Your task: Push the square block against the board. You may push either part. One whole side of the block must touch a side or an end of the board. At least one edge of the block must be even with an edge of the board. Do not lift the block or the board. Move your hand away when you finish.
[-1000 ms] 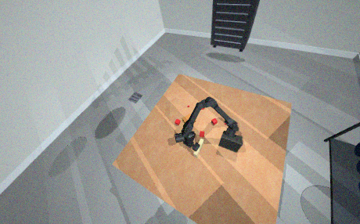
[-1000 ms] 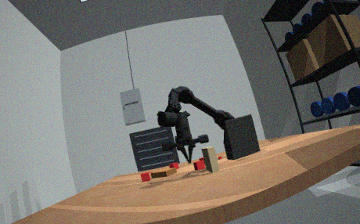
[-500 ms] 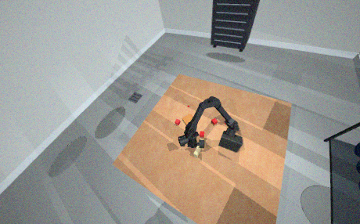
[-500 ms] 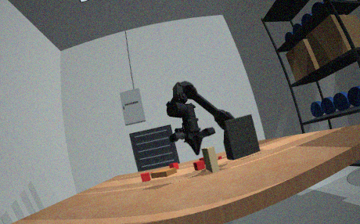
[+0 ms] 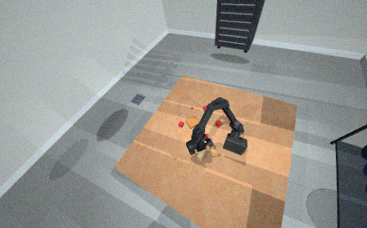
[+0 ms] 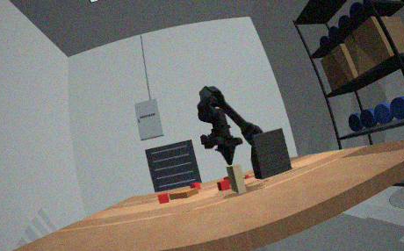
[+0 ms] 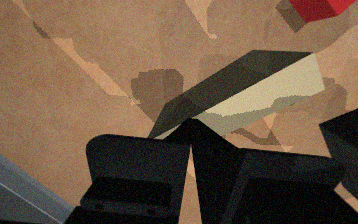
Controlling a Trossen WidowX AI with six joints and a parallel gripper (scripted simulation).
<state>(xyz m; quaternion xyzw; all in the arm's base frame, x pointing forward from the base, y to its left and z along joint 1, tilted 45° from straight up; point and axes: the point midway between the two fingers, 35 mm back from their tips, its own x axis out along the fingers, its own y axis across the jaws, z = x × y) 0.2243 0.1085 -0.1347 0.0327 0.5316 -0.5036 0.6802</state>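
Now: the board 5 cm below my gripper tip, 2 cm to the right of it and 1 cm behind it. The rest, counted from my gripper tip: square block: 28 cm to the right, 17 cm ahead, 9 cm below.
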